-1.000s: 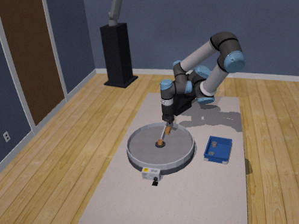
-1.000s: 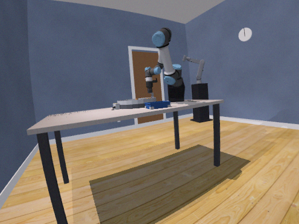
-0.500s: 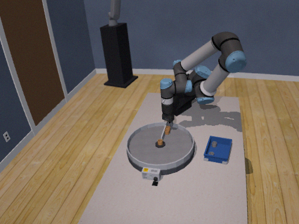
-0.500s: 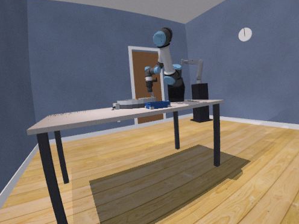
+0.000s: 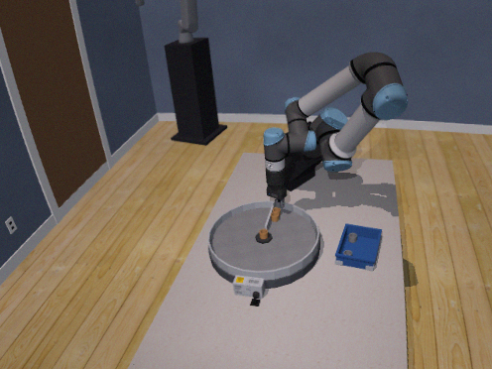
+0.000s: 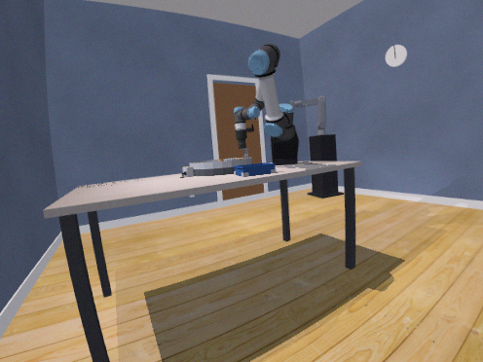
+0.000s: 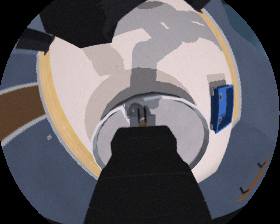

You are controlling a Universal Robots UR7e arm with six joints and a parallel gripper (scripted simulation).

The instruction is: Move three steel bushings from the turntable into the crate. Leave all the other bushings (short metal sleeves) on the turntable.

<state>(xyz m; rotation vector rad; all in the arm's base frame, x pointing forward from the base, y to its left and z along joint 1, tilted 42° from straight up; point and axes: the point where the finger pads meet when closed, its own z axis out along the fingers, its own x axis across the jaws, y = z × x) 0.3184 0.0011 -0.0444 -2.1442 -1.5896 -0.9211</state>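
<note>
Now: hand 80 mm short of the blue crate, 350 mm to the right of it and 80 mm above it. From my hand the other things lie so: round grey turntable: 180 mm ahead, 50 mm below.
</note>
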